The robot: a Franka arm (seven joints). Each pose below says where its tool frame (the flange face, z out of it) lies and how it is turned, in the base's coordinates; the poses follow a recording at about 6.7 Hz.
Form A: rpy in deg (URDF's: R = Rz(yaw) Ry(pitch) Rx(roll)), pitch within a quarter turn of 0, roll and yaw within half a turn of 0; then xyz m.
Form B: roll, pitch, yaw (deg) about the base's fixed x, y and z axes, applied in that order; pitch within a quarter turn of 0, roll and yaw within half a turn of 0; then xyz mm. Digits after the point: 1 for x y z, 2 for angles.
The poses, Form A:
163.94 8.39 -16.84 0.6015 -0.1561 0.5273
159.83 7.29 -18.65 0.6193 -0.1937 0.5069
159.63 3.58 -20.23 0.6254 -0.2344 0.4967
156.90 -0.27 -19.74 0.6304 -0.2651 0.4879
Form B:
163.94 8.39 -16.84 601.5 -156.1 527.3
159.83 7.29 -18.65 619.3 -193.7 506.9
159.63 3.58 -20.23 625.4 -234.4 496.7
156.90 -0.27 -19.74 630.4 -265.1 487.9

